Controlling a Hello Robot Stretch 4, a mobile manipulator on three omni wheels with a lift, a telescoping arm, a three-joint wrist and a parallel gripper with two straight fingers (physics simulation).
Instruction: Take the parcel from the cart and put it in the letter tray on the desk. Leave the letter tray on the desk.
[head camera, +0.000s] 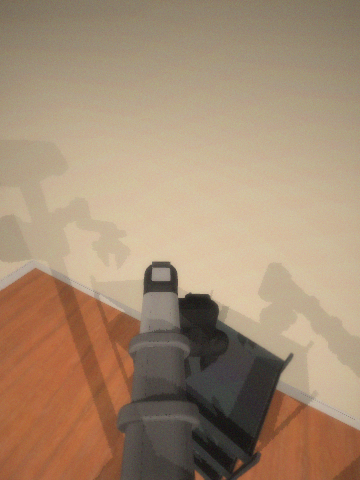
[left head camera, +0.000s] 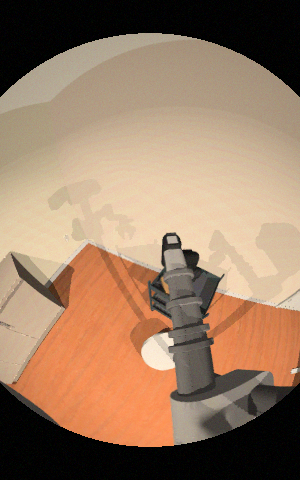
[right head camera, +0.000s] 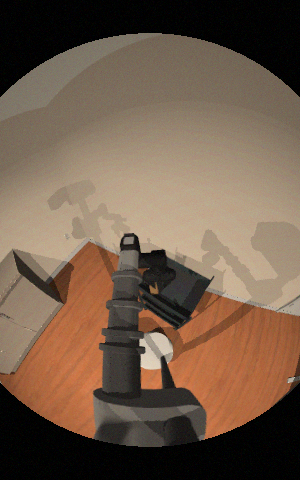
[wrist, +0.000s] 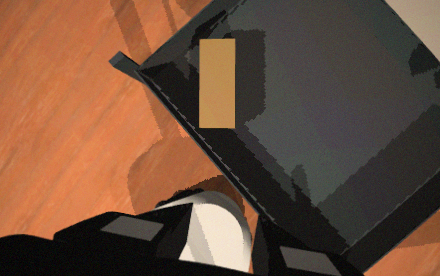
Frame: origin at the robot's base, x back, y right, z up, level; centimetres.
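Where they show: gripper, fingertip midpoint: (head camera: 192, 367) (right head camera: 158, 286) (wrist: 222, 229); robot's base, link origin: (left head camera: 161, 350) (right head camera: 152, 349).
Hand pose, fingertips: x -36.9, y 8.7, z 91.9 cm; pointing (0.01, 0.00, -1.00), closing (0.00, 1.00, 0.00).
Observation:
Things, the pixels of their top centre, and the offset from my fingertips. "*": a spot on its surface instead. Level surfaces: height alone.
- small tan block, top centre: (wrist: 217, 82) (right head camera: 152, 283) (left head camera: 166, 283) dy -4.2, dx -12.9, dz -23.2 cm
- wooden floor, surface height: dz -94.7 cm
- furniture, surface spot: (left head camera: 30, 315) * dy -144.0, dx +20.2, dz -45.7 cm
The parcel, a small tan block (wrist: 217, 83) (left head camera: 165, 284) (right head camera: 154, 289), lies on the dark grey top tray of the cart (wrist: 320, 100) (head camera: 225, 380) (left head camera: 205, 287) (right head camera: 187, 290), near one corner. My gripper (wrist: 222, 229) is open and empty, its two dark fingers parted at the bottom of the wrist view. It is above the near edge of the cart, and the parcel is ahead of the fingertips, apart from them. In the head camera view my arm and wrist cover the parcel and fingertips. The letter tray does not show in these views, and I cannot make out the desk.
A white round-topped object (wrist: 220, 235) (left head camera: 159, 352) (right head camera: 156, 350) stands on the wooden floor (left head camera: 100, 350) beside the cart. A beige box-like piece of furniture (left head camera: 30, 315) (right head camera: 25, 310) stands at the left. A pale wall rises behind the cart.

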